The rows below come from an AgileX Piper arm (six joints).
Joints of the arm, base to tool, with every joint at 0 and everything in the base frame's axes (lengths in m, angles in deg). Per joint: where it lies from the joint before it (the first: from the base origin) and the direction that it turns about. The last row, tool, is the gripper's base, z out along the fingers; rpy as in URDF.
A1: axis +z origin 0 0 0.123
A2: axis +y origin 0 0 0
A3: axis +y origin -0.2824 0 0.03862
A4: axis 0.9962 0 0.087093 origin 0.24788 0 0.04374
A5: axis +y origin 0 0 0
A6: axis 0.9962 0 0.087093 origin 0.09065 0 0.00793
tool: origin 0 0 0 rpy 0 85.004 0
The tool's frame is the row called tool.
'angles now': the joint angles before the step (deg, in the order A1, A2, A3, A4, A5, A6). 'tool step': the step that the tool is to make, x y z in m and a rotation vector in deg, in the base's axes. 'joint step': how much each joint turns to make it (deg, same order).
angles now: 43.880, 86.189, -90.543, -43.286, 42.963, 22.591
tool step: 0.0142, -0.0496, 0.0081, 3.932, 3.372, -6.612
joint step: -9.442, -2.540, -0.110, 8.941, 1.028, -4.587
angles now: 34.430, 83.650, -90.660, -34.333, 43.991, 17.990
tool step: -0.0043, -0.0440, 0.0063, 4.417, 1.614, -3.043
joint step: -8.495, -4.474, 2.567, 10.234, -1.143, -6.187
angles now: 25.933, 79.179, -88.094, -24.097, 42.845, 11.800
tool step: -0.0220, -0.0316, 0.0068, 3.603, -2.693, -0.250
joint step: -6.033, -6.664, 5.259, 8.138, -4.055, -5.914
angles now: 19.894, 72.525, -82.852, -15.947, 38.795, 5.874
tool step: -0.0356, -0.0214, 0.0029, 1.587, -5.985, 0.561
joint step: -3.401, -8.759, 7.730, 4.290, -5.941, -4.380
